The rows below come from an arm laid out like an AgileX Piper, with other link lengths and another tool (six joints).
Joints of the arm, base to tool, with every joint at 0 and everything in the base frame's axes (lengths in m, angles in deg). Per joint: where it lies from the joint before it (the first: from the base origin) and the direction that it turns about. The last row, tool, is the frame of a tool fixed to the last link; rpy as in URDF.
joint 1: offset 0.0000 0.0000 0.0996 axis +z
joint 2: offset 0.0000 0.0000 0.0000 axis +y
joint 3: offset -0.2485 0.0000 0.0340 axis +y
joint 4: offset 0.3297 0.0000 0.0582 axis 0.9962 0 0.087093
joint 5: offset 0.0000 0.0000 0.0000 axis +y
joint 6: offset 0.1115 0.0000 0.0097 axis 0.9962 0 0.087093
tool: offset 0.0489 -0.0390 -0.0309 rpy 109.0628 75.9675 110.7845
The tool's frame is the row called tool.
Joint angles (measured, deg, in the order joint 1, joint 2, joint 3, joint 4, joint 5, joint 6), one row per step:
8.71 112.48 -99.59 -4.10 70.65 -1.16
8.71 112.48 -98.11 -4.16 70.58 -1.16
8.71 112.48 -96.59 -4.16 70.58 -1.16
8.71 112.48 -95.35 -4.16 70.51 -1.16
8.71 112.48 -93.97 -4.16 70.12 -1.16
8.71 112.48 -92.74 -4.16 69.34 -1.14
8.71 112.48 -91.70 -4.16 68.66 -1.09
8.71 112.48 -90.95 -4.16 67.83 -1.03
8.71 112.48 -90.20 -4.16 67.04 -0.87
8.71 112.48 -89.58 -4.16 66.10 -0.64
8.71 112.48 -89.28 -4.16 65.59 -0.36
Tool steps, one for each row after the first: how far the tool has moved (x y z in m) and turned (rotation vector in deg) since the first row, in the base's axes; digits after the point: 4 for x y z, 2 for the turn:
-0.0044 -0.0008 -0.0085 -0.27 1.39 0.01
-0.0093 -0.0016 -0.0171 -0.50 2.89 0.01
-0.0133 -0.0022 -0.0241 -0.68 4.04 0.02
-0.0170 -0.0028 -0.0318 -0.82 5.02 0.05
-0.0194 -0.0031 -0.0388 -0.88 5.47 0.08
-0.0214 -0.0033 -0.0447 -0.91 5.83 0.08
-0.0220 -0.0034 -0.0491 -0.88 5.75 0.08
-0.0229 -0.0034 -0.0534 -0.83 5.71 -0.02
-0.0230 -0.0032 -0.0571 -0.73 5.39 -0.18
-0.0230 -0.0030 -0.0589 -0.64 5.17 -0.42

